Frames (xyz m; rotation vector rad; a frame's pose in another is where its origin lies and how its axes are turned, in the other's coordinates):
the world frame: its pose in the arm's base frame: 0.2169 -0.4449 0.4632 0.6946 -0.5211 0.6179
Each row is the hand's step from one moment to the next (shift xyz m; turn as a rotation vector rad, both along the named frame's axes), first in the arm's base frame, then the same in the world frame.
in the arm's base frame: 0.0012 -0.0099 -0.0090 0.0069 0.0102 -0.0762
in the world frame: -0.0082 -0.0106 0.0009 -0.0391 -0.0308 -0.0590
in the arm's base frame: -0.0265 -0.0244 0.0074 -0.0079 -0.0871 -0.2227
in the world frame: -0.0224 0.0061 0.0285 -0.1742 -0.1420 -0.0821
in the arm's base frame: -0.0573 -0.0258 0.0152 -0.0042 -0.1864 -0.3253
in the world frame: -0.0397 0.0293 0.0418 -0.2695 -0.2483 -0.0793
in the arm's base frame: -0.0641 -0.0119 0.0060 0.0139 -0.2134 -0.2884
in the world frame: -0.0454 0.0384 0.0274 -0.2431 -0.2612 -0.0399
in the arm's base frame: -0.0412 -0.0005 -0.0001 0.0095 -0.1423 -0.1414
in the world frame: -0.0292 0.0273 0.0099 -0.1302 -0.1528 0.0068
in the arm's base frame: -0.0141 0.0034 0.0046 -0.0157 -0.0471 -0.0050
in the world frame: -0.0059 0.0135 0.0039 -0.0303 -0.0202 0.0341
